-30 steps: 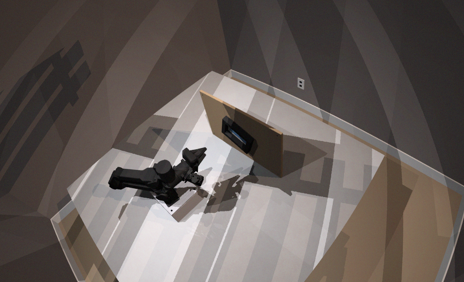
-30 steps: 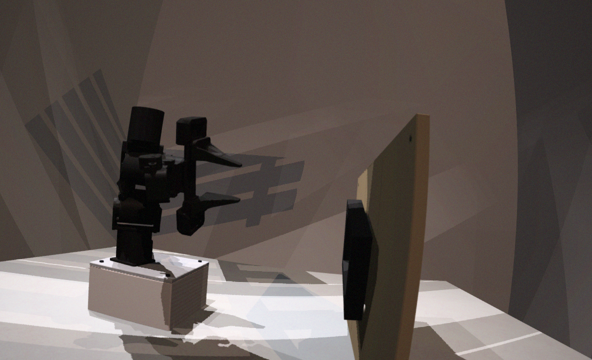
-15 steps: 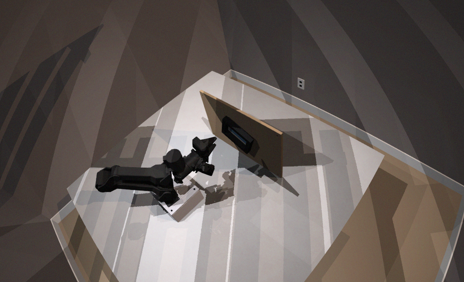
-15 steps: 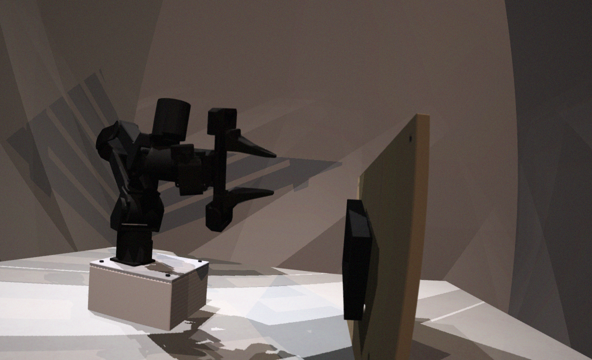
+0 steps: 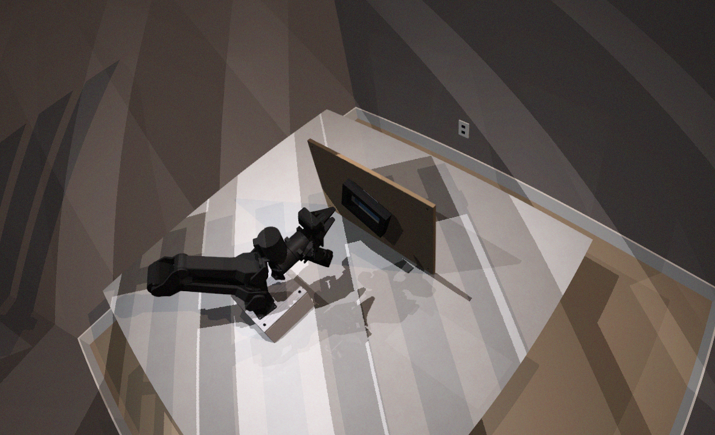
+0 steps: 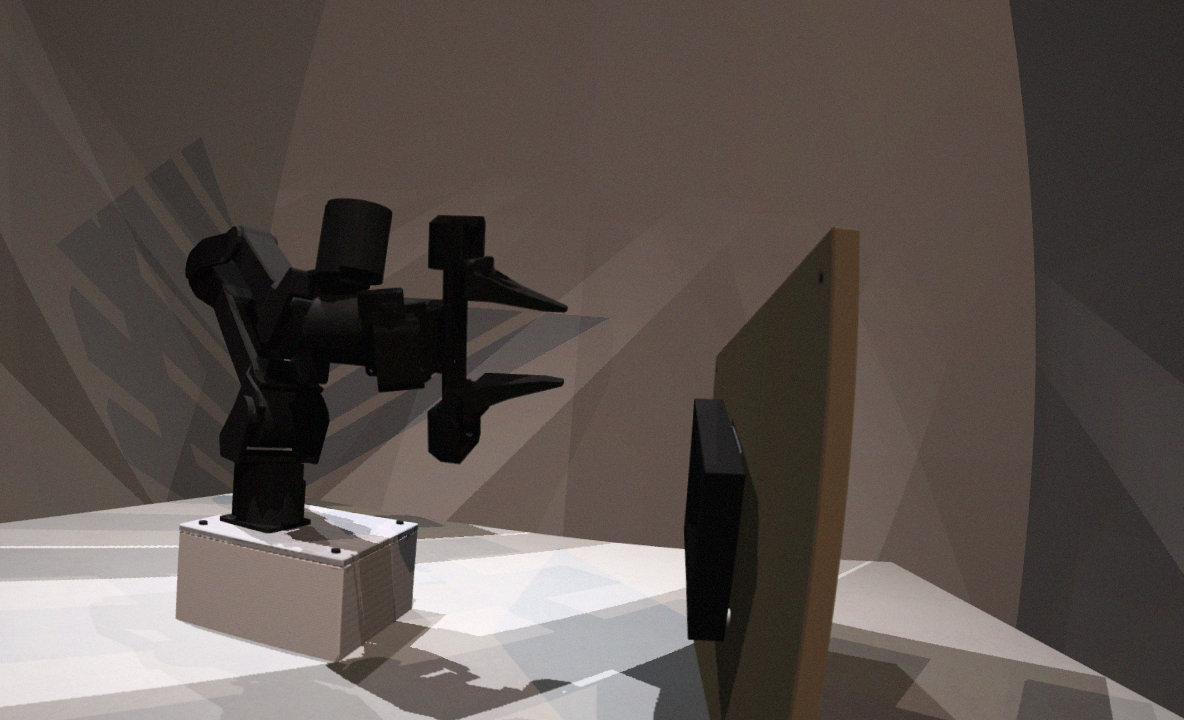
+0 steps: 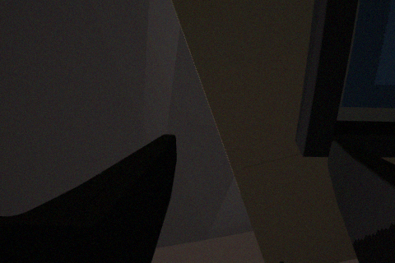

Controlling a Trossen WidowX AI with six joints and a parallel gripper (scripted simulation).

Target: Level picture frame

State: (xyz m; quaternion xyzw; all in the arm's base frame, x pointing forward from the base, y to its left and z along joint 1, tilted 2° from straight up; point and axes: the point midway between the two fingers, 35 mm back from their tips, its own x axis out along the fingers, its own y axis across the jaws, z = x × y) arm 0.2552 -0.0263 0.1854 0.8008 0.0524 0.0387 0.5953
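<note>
Now: the picture frame 120 mm ahead of my gripper tip, 110 mm below it and 40 mm to the left of it. From my gripper tip the other things lie so: wooden board 130 mm ahead, 120 mm below, 40 mm to the left.
</note>
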